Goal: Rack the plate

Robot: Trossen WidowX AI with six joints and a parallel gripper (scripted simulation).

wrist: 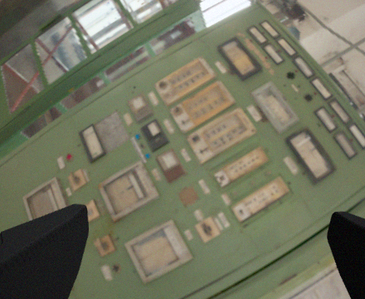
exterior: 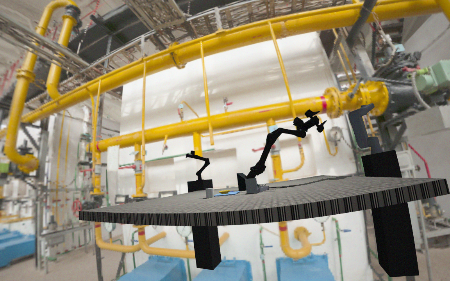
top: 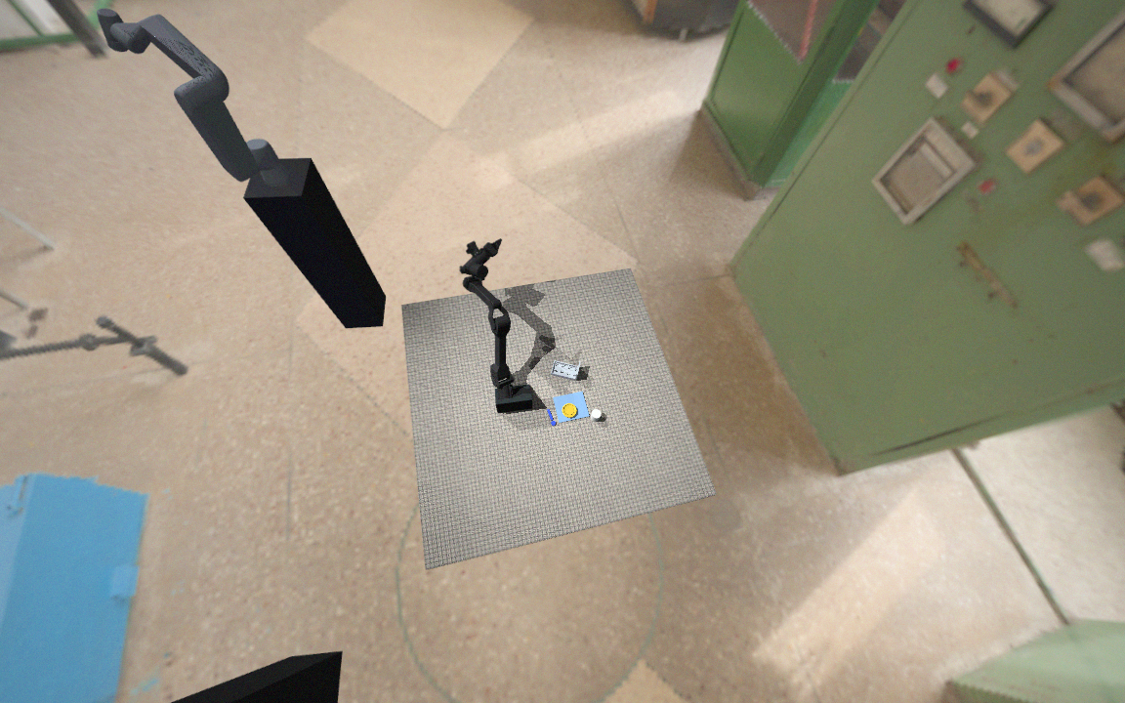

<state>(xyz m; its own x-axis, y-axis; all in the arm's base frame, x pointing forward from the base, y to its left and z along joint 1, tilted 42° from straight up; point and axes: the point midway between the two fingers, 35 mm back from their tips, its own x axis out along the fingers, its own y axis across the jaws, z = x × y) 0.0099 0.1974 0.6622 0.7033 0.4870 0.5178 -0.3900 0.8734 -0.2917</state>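
Now: the yellow plate 700 mm to the right of my gripper tip, 420 mm below it and 290 mm ahead of it. Round my gripper tip: white cup 730 mm to the right, 410 mm below, 410 mm ahead; then blue utensil 730 mm to the right, 430 mm below, 200 mm ahead; then grey dish rack 480 mm to the right, 410 mm below, 290 mm ahead.
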